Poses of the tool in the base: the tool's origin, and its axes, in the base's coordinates. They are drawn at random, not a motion.
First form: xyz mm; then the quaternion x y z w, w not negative.
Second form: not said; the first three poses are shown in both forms.
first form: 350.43 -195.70 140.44 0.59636 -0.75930 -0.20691 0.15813
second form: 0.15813 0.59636 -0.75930 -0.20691 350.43 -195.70 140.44
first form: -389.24 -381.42 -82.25 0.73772 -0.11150 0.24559 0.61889
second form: 0.61889 0.73772 -0.11150 0.24559 -389.24 -381.42 -82.25
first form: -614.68 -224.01 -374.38 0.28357 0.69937 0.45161 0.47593
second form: 0.47593 0.28357 0.69937 0.45161 -614.68 -224.01 -374.38
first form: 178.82 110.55 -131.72 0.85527 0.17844 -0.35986 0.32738
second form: 0.32738 0.85527 0.17844 -0.35986 178.82 110.55 -131.72
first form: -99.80 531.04 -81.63 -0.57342 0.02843 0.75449 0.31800
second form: 0.31800 -0.57342 0.02843 0.75449 -99.80 531.04 -81.63
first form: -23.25 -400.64 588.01 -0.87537 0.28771 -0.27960 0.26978
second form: 0.26978 -0.87537 0.28771 -0.27960 -23.25 -400.64 588.01
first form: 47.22 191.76 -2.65 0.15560 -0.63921 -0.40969 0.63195
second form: 0.63195 0.15560 -0.63921 -0.40969 47.22 191.76 -2.65
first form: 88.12 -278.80 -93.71 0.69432 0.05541 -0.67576 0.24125
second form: 0.24125 0.69432 0.05541 -0.67576 88.12 -278.80 -93.71
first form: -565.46 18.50 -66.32 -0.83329 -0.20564 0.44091 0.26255
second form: 0.26255 -0.83329 -0.20564 0.44091 -565.46 18.50 -66.32
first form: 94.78 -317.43 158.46 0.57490 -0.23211 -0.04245 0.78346
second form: 0.78346 0.57490 -0.23211 -0.04245 94.78 -317.43 158.46
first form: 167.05 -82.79 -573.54 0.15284 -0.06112 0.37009 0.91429
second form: 0.91429 0.15284 -0.06112 0.37009 167.05 -82.79 -573.54
